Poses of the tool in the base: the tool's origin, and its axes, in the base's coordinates. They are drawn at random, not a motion.
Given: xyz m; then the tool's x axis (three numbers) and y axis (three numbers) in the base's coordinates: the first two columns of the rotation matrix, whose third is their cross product.
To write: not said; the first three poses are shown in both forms.
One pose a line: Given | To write
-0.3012, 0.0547, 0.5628, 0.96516, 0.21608, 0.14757, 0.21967, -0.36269, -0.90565 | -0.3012, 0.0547, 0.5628, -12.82, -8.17, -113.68
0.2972, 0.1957, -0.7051, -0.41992, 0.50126, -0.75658, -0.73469, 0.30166, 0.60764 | 0.2972, 0.1957, -0.7051, 119.75, 32.20, -73.41
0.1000, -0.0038, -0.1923, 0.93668, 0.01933, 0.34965, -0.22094, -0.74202, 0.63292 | 0.1000, -0.0038, -0.1923, 13.27, 15.76, 135.87
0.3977, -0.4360, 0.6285, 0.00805, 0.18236, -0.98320, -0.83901, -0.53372, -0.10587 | 0.3977, -0.4360, 0.6285, 89.45, -32.96, -79.79
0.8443, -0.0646, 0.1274, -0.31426, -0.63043, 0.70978, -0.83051, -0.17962, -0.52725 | 0.8443, -0.0646, 0.1274, 110.73, 27.38, 121.74
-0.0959, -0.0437, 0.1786, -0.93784, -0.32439, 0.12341, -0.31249, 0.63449, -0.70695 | -0.0959, -0.0437, 0.1786, 161.57, 8.69, 134.79
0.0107, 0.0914, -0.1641, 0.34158, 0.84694, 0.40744, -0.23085, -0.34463, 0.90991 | 0.0107, 0.0914, -0.1641, 34.05, 65.65, 79.12
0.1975, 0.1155, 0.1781, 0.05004, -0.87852, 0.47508, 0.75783, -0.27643, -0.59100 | 0.1975, 0.1155, 0.1781, -86.22, 40.58, -30.86
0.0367, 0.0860, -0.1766, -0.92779, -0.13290, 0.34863, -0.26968, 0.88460, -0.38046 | 0.0367, 0.0860, -0.1766, 163.79, -14.94, 152.44
